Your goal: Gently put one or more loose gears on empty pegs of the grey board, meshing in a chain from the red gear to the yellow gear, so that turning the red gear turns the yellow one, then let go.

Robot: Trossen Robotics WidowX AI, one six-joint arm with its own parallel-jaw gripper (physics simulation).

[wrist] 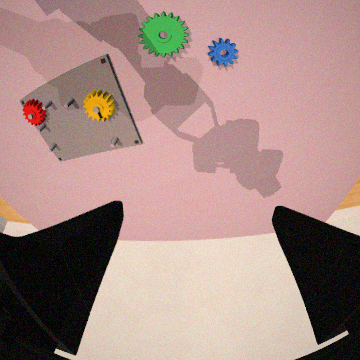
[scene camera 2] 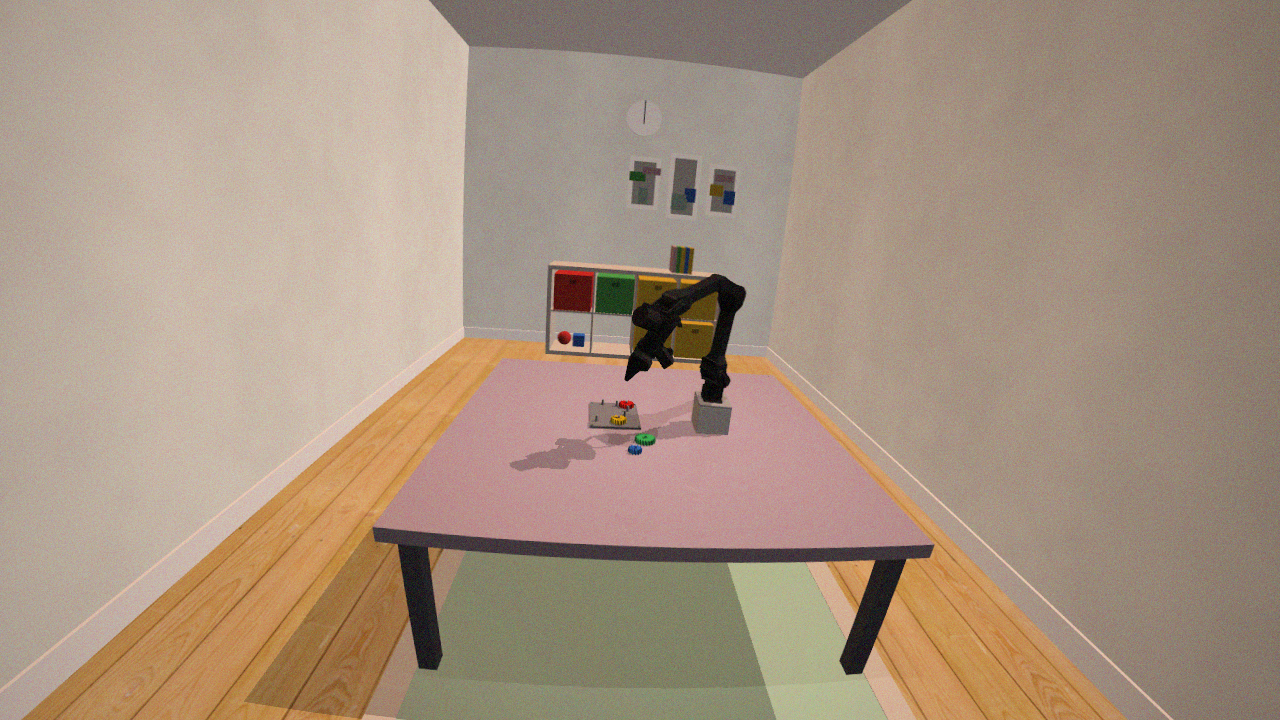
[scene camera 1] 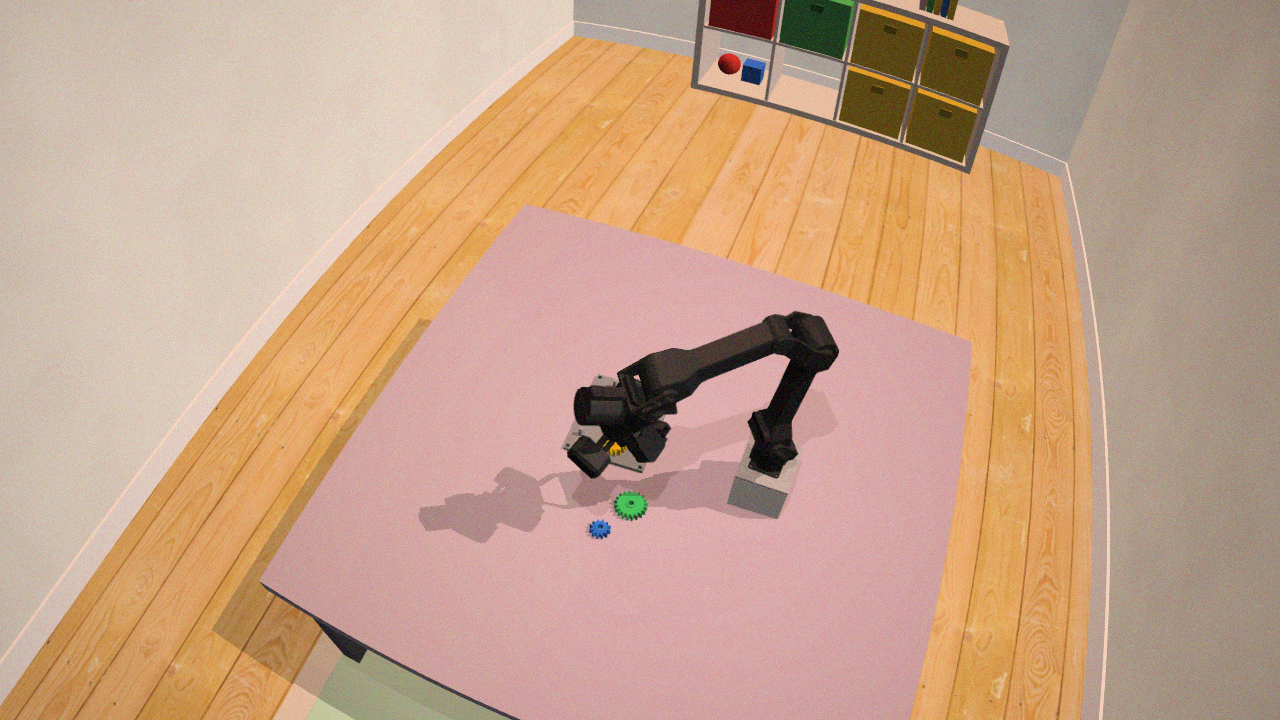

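The grey board lies on the table, partly hidden by the arm in scene camera 1. The red gear and the yellow gear sit on the board, apart, with several bare pegs around them. The green gear lies flat on the table beside the board. The smaller blue gear lies near it. My gripper is wide open and empty, high above the board area.
The arm's base block stands on the pink table to the right of the board. The arm's shadow falls across the table, the board and part of the green gear. A shelf unit stands at the far wall.
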